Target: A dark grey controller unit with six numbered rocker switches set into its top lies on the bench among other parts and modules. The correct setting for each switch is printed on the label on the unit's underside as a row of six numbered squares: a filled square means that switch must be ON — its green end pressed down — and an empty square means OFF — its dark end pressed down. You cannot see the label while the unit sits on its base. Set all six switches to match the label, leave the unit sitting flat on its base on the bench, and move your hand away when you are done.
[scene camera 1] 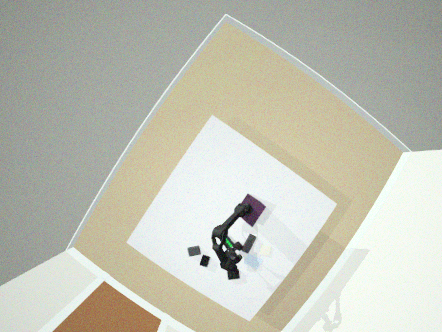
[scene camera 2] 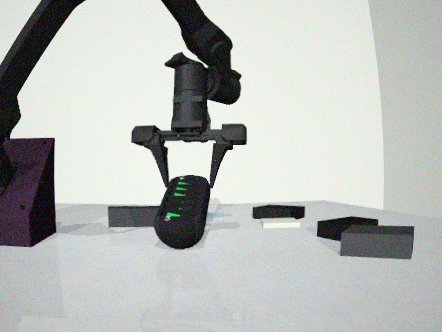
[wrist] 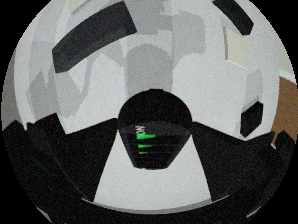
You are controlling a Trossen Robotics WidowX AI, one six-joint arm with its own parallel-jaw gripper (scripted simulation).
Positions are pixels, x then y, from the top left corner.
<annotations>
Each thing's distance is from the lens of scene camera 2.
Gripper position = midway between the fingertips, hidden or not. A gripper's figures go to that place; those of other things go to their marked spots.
my gripper (scene camera 2: 188,188): 0.57 m
black block (scene camera 2: 330,229): 0.54 m
</annotations>
